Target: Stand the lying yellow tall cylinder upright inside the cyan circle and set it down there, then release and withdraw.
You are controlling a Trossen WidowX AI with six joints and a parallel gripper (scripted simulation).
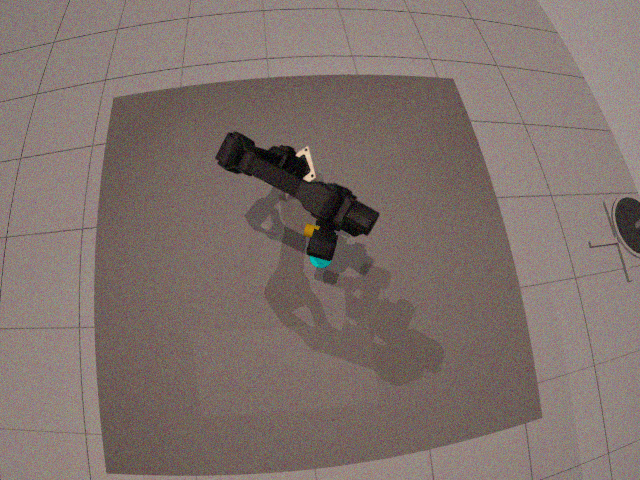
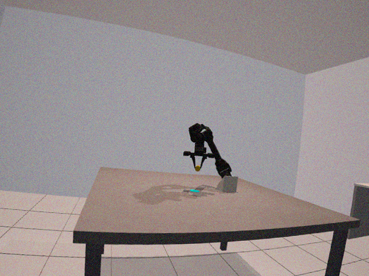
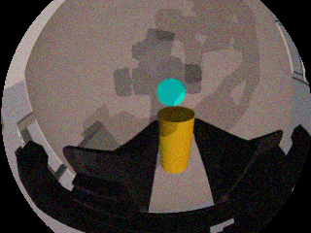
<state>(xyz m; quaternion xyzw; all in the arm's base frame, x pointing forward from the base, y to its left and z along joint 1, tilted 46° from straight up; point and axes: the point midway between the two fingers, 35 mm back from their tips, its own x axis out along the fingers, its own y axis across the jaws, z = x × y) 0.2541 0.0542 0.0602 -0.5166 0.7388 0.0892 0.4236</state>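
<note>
The cyan circle is 140 mm below my gripper tip. Round my gripper tip: yellow tall cylinder: 10 mm behind, 20 mm to the right.
</note>
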